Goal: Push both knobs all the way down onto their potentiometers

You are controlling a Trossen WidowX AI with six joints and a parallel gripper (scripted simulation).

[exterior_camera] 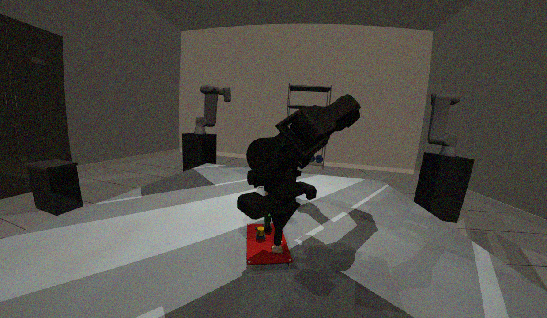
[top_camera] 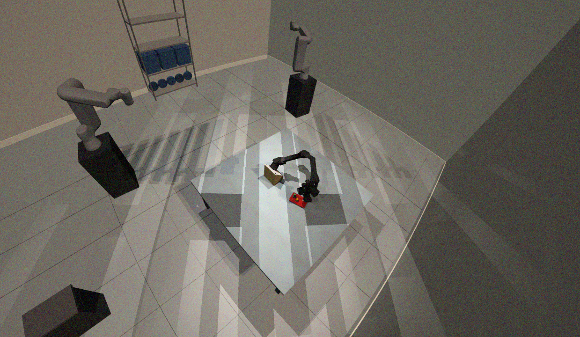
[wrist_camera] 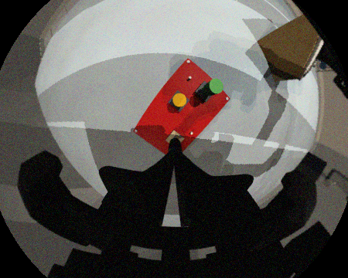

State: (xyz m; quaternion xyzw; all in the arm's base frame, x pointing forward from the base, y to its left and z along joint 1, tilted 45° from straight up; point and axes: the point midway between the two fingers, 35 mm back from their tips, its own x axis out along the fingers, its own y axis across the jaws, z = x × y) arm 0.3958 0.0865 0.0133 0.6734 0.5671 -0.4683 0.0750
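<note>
Right now the black knob is 2 cm below my gripper tip. From my gripper tip the other things lie so: green knob (8 cm behind, 5 cm to the right, 3 cm below).
</note>
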